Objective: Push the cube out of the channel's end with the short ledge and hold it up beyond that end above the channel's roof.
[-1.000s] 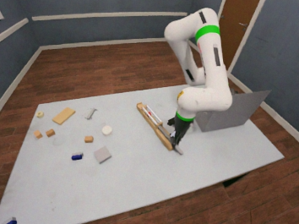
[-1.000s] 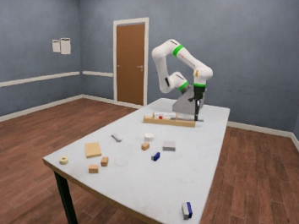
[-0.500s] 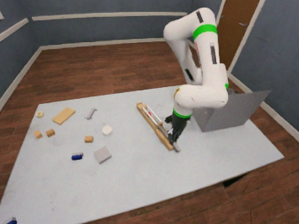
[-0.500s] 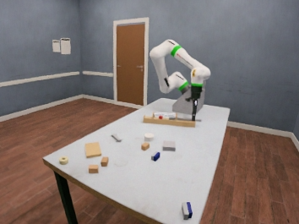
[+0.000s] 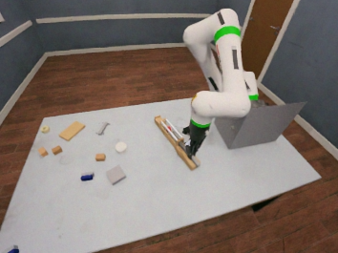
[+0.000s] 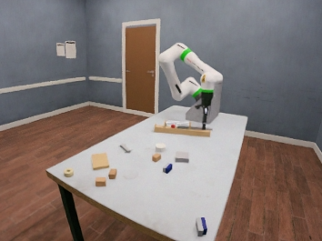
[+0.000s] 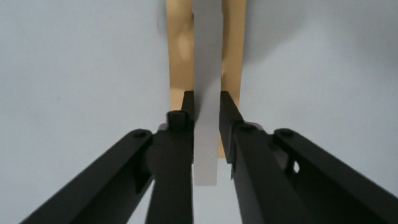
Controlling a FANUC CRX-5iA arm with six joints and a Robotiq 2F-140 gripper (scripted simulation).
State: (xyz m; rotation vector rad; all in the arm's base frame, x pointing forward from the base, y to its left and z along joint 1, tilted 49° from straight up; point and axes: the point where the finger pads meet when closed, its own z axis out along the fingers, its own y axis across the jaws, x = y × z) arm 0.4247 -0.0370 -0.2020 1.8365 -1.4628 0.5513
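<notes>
Right now the tan channel is 20 cm to the right of my hand, 6 cm ahead of it and 3 cm below it. Also, from my hand: red cube: 23 cm to the right, 7 cm ahead, 3 cm below; then grey square block: 43 cm ahead, 7 cm below, 2 cm to the right; then thin grey stick: 3 cm below.
</notes>
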